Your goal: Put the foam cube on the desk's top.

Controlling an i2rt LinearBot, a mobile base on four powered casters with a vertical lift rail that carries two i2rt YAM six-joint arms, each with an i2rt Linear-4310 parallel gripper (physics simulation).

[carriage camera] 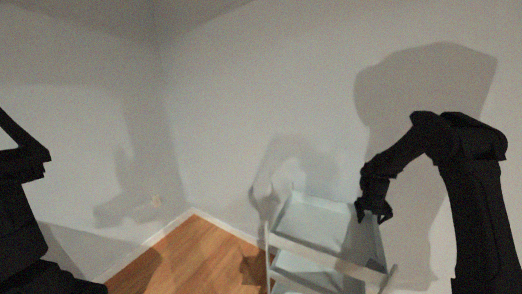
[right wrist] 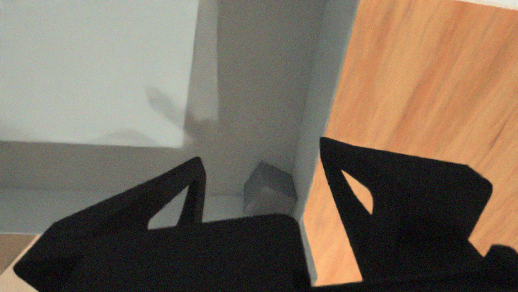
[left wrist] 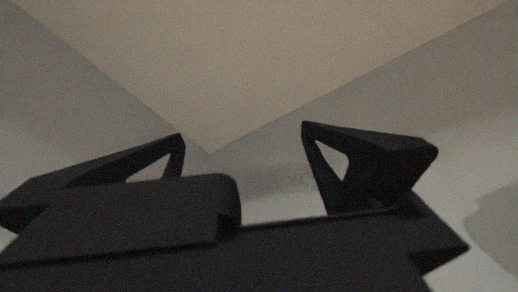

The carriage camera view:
my right gripper: 368, 223
pale grey three-shelf cart: 318, 238
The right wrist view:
my right gripper: 260, 156
pale grey three-shelf cart: 103, 103
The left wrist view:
my left gripper: 242, 133
